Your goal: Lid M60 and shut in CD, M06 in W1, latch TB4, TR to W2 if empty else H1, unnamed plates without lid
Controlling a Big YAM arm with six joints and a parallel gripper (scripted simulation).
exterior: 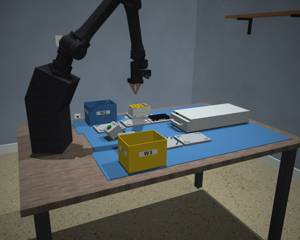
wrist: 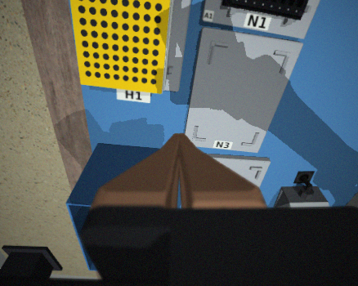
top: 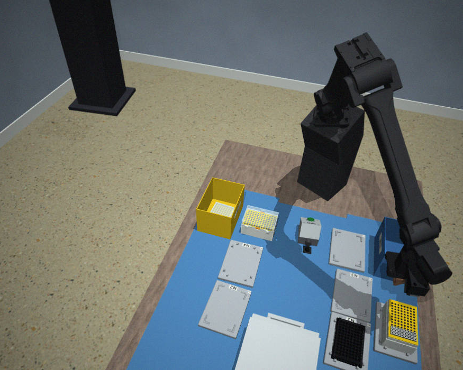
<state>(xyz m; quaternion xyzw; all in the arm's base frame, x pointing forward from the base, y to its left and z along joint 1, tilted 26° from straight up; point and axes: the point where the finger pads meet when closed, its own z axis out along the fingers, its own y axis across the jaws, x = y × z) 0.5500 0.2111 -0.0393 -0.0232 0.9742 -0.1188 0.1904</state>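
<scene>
The green DONE key is 290 mm behind my hand, 230 mm to the right of it and 110 mm below it. Also, from my hand: nest N3 (40 mm behind, 80 mm to the right, 170 mm below); tip rack TR (50 mm ahead, 50 mm to the left, 120 mm below); home nest H1 (60 mm ahead, 50 mm to the left, 170 mm below).
</scene>
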